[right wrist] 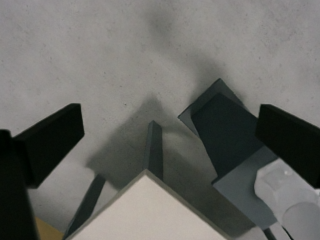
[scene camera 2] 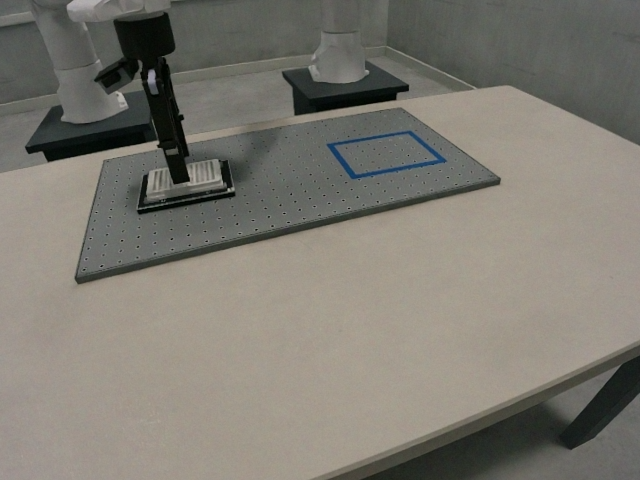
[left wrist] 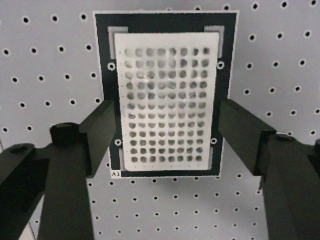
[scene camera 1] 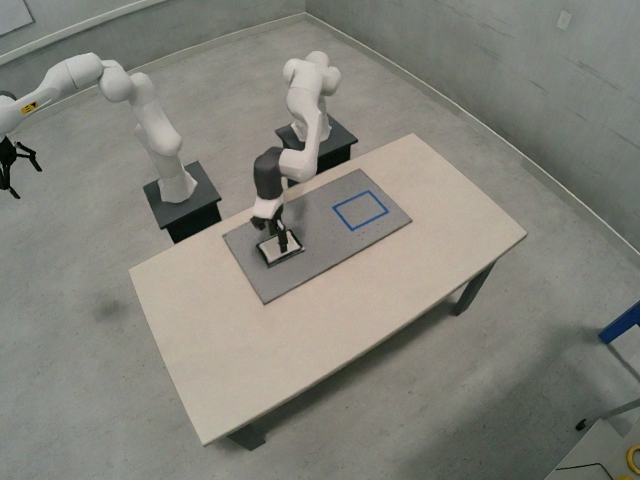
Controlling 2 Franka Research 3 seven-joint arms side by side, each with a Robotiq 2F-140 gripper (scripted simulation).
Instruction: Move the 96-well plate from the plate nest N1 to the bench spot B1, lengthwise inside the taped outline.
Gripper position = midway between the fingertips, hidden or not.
Note:
In view: my left gripper (scene camera 2: pixel 182 168), my right gripper (right wrist: pixel 170 119) and a white 96-well plate (scene camera 2: pixel 205 175).
The white 96-well plate is seen too in the left wrist view (left wrist: pixel 162 79). My left gripper is seen too in the left wrist view (left wrist: pixel 167 115). The right wrist view does not show the white 96-well plate: it is out of frame.

